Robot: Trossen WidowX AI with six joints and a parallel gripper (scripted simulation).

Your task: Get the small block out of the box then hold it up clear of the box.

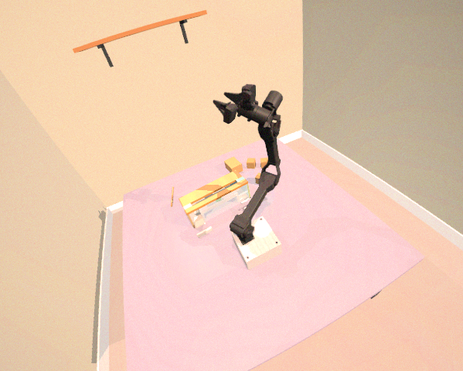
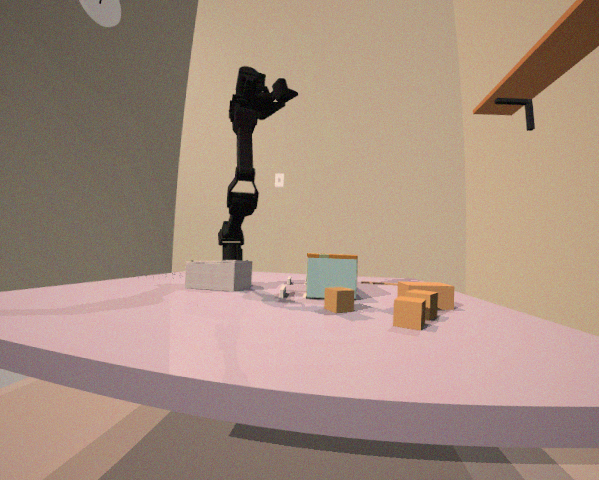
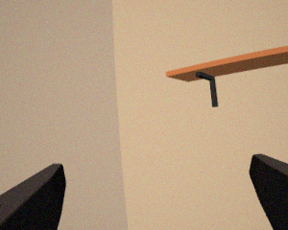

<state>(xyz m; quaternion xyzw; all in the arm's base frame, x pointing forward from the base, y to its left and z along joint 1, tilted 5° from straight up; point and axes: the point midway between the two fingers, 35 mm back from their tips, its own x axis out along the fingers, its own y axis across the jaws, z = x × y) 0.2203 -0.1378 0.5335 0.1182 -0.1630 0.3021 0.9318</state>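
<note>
Right now my gripper tip is 570 mm above the green block, 120 mm short of it and 100 mm to the right of it. Round my gripper tip: clear-fronted box 590 mm below, 110 mm to the left, 100 mm ahead; then thin orange stick 650 mm below, 410 mm ahead, 340 mm to the left.
</note>
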